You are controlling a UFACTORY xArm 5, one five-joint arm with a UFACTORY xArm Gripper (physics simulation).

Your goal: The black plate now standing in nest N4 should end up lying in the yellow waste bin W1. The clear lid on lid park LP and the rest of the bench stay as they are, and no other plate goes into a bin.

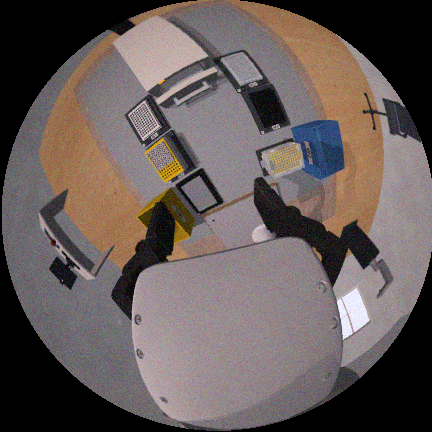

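Pixels of known places: gripper, fingertip midpoint: (210, 200); arm's base, link origin: (264, 232).
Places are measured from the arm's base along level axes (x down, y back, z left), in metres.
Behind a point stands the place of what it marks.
The black plate (268, 106) @(y -0.500, x 0.007, z -0.141 m) sits in a dark nest (275, 128) @(y -0.421, x 0.021, z -0.147 m) at the upper right of centre; its label is too small to read. The yellow bin (184, 227) @(y -0.222, x -0.073, z 0.283 m) stands at lower left, partly behind one finger. My gripper (210, 200) @(y -0.399, x -0.321, z 0.085 m) is open and empty, its two black fingers spread wide, with the black plate beyond them. A black frame with a pale grey inside (218, 201) @(y -0.233, x 0.016, z 0.150 m) lies beyond and between the fingertips; I cannot tell whether this is the lid park with the clear lid.
A clear-covered plate with yellow wells (284, 159) @(y -0.323, x -0.044, z -0.122 m) stands beside a blue bin (322, 150) @(y -0.295, x 0.028, z -0.352 m) at right. A pale plate (242, 69) @(y -0.653, x 0.009, z -0.113 m) stands beyond the black one. A white-dotted plate (145, 120) @(y -0.624, x 0.009, z 0.246 m) and a yellow plate (165, 160) @(y -0.458, x -0.043, z 0.226 m) stand at left, near a large white machine (157, 47) @(y -0.843, x -0.050, z 0.088 m).
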